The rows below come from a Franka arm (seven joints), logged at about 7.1 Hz.
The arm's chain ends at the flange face. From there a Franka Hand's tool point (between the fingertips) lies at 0.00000 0.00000 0.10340 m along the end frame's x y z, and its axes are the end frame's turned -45 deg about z.
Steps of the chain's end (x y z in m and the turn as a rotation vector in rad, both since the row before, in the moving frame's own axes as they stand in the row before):
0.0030, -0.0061, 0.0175, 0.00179, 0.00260, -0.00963
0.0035, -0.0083, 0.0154, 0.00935, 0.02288, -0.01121
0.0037, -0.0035, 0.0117, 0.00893, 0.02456, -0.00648
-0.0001, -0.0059, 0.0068, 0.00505, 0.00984, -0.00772
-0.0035, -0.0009, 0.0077, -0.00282, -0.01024, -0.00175
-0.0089, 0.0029, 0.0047, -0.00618, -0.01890, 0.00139
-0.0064, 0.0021, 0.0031, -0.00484, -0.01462, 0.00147
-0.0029, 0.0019, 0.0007, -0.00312, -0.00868, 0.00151
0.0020, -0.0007, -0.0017, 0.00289, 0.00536, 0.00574
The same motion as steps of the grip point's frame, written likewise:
0.0068, -0.0021, 0.0175, -0.00057, 0.00310, -0.00963
0.0107, -0.0024, 0.0154, -0.00957, 0.02279, -0.01121
0.0075, 0.0013, 0.0117, -0.01105, 0.02368, -0.00648
0.0052, -0.0039, 0.0068, -0.00339, 0.01053, -0.00772
-0.0028, -0.0037, 0.0077, 0.00525, -0.00923, -0.00175
-0.0102, -0.0052, 0.0047, 0.00899, -0.01773, 0.00139
-0.0074, -0.0038, 0.0031, 0.00692, -0.01376, 0.00147
-0.0043, -0.0011, 0.0007, 0.00393, -0.00834, 0.00151
0.0025, 0.0011, -0.0017, -0.00175, 0.00583, 0.00574

